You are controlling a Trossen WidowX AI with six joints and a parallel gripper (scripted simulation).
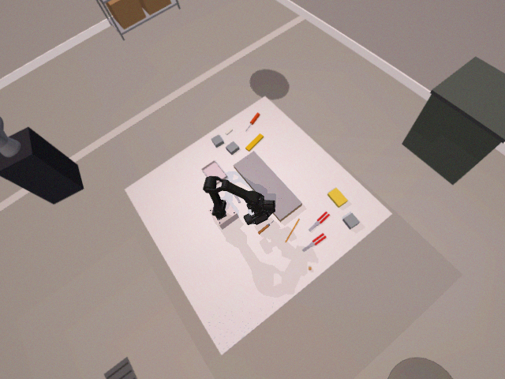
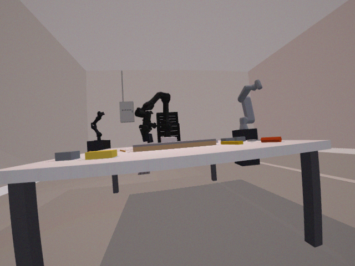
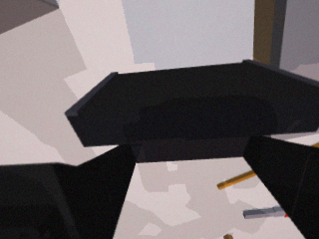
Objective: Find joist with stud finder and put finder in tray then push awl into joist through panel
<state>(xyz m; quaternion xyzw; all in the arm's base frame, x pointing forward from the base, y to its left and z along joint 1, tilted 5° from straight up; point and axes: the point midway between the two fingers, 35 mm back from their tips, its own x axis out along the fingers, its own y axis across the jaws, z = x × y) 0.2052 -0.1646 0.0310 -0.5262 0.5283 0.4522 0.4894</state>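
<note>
The stud finder lies 20 mm ahead of my gripper tip and 10 mm to the left of it. The rest, counted from my gripper tip: orange pencil (140 mm ahead, 130 mm to the right, 70 mm below); awl (70 mm below, 30 mm to the right, 20 mm ahead); square light (30 mm ahead, 10 mm to the right, 10 mm below).
</note>
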